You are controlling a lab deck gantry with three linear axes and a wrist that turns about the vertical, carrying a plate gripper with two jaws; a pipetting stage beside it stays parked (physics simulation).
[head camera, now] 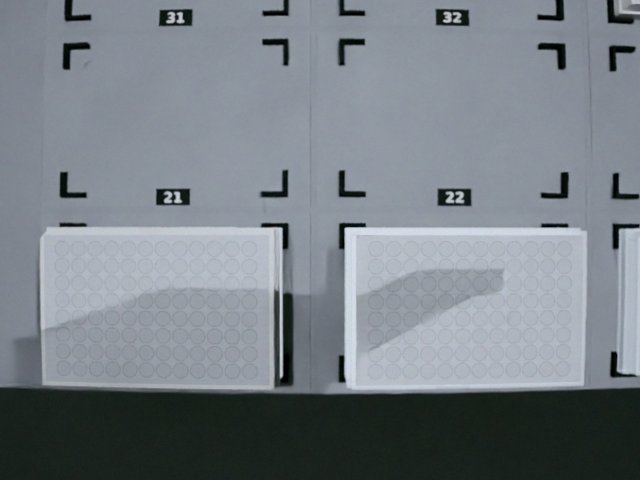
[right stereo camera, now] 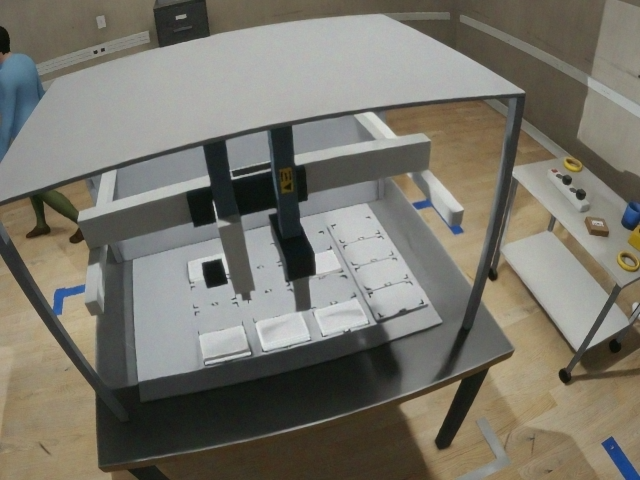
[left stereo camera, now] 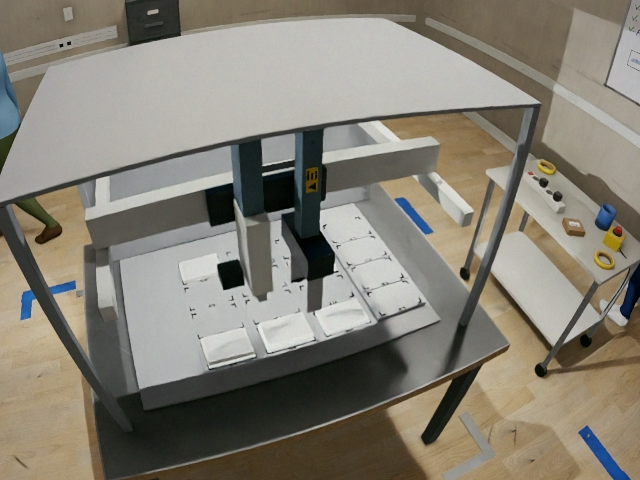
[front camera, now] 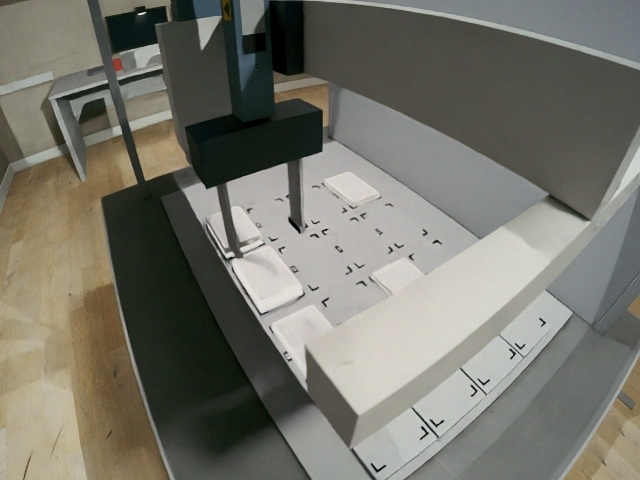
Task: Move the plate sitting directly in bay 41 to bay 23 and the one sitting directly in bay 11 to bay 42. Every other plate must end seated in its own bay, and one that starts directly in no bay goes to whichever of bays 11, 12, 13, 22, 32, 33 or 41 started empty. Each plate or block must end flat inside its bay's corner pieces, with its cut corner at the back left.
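Places are measured from the robot's base along level axes (x right, y back, z down), in millimetres.
Where they show: gripper, fingertip midpoint: [right stereo camera: 297,294] [left stereo camera: 305,294] [front camera: 266,238]; robot's base, origin of the base link: [head camera: 69,372] [right stereo camera: 205,364] [left stereo camera: 209,368] [front camera: 207,226].
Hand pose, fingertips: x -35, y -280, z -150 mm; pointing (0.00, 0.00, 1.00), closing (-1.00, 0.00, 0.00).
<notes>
Each offset is from my fingertips to the top centre of the thing. "spot": to the spot under its first point.
The gripper [front camera: 268,243] is open and empty, its jaws hanging above the left-middle deck, behind the front row. A stack of two plates @[dx -8, dy +216, dz +122 mm] [front camera: 245,225] [head camera: 155,320] [left stereo camera: 224,345] [right stereo camera: 223,342] stands in bay 11, the lower one showing as an edge in the head view. Plates also sit in bay 12 @[spot: dx -12, dy +45, dz +122 mm] [front camera: 268,273] [head camera: 465,320] [left stereo camera: 285,330] [right stereo camera: 282,329] and bay 13 @[spot: dx -6, dy -86, dz +135 mm] [front camera: 302,328] [head camera: 628,304] [left stereo camera: 342,316] [right stereo camera: 341,316]. One plate @[dx -329, dy +216, dz +135 mm] [front camera: 351,187] [left stereo camera: 196,267] lies in bay 41; another @[dx -222, dy -112, dz +135 mm] [front camera: 397,274] [right stereo camera: 326,262] lies in bay 33, partly hidden. Bays 21, 22 and 42 show bare corner pieces.
The parked pipetting stage [left stereo camera: 254,248] [right stereo camera: 235,253] hangs left of the gripper. A pale beam [front camera: 439,315] crosses the front view and hides part of bays 13, 23 and 33. Four panels with corner marks line the deck's right side. A cart [left stereo camera: 522,258] stands to the right.
</notes>
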